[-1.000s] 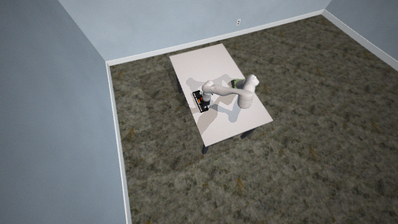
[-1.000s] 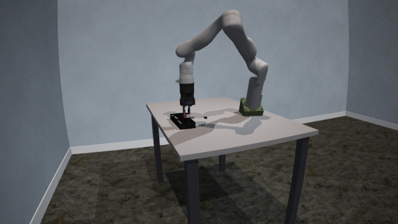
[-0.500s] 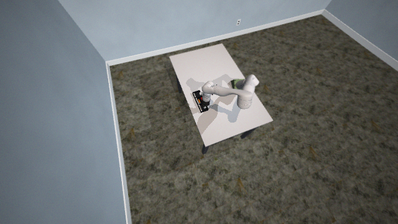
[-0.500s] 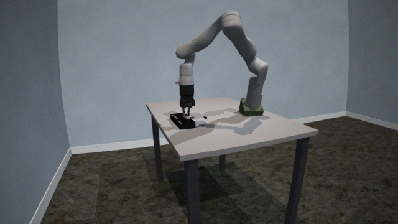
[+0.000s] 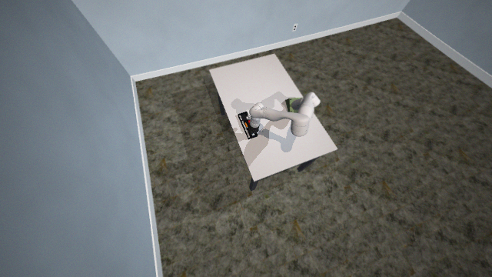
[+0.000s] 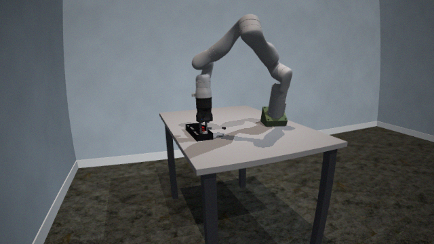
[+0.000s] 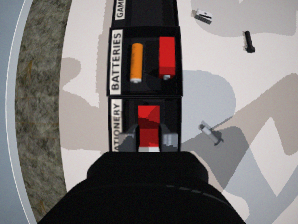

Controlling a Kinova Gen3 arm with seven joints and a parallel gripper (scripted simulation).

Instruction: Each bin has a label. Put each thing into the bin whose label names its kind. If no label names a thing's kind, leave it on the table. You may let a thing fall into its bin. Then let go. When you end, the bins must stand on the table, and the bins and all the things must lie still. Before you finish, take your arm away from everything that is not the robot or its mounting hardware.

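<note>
My hand is 7 cm past the grey-white piece, 17 cm to the left of it and 4 cm above it. Round my hand: red block: 1 cm behind, 8 cm to the right, 3 cm below; then grey screw: 9 cm behind, 1 cm to the left, 4 cm below; then orange battery: 2 cm ahead, 8 cm to the right, 3 cm below.
</note>
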